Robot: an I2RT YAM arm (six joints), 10 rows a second.
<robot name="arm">
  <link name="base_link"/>
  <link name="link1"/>
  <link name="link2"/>
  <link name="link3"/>
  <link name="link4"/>
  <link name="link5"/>
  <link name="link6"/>
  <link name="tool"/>
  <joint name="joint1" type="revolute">
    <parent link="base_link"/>
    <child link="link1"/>
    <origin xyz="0 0 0.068"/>
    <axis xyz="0 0 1"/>
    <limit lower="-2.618" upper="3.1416"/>
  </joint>
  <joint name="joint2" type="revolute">
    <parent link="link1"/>
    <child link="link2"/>
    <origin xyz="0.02 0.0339 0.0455"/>
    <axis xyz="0 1 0"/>
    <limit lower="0" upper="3.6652"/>
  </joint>
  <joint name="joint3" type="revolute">
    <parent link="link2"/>
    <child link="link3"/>
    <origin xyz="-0.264 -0.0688 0"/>
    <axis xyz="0 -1 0"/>
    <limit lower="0" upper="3.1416"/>
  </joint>
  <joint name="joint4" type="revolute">
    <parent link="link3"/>
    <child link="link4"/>
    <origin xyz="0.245 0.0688 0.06"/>
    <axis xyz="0 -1 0"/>
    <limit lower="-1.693" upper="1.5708"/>
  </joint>
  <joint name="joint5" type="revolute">
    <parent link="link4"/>
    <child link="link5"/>
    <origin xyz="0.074 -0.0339 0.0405"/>
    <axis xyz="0 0 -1"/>
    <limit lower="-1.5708" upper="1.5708"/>
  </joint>
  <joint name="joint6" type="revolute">
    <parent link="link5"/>
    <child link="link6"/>
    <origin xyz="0.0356 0 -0.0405"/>
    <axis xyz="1 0 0"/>
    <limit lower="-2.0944" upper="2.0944"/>
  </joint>
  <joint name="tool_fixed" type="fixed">
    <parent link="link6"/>
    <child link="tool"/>
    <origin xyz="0 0 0" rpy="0 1.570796 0"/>
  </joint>
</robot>
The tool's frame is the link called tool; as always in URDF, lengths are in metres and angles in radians.
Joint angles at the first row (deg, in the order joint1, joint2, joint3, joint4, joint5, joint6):
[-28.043, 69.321, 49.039, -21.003, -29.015, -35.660]
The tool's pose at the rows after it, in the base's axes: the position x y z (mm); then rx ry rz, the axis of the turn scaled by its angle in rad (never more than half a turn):
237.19 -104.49 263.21 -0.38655 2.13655 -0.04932
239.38 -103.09 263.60 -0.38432 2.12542 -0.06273
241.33 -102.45 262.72 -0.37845 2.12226 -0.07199
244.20 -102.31 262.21 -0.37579 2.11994 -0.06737
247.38 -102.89 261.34 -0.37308 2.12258 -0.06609
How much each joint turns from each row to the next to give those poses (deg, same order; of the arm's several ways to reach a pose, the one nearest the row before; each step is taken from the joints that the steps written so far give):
[0.510, 0.166, -0.121, 1.592, 0.515, 1.131]
[0.583, 0.033, -0.224, 1.379, 0.712, 0.580]
[0.401, 0.231, -0.220, 1.034, 0.687, 0.506]
[0.312, 0.597, 0.200, 0.600, 0.056, 0.461]
[0.217, 0.796, 0.346, 0.396, 0.232, 0.250]

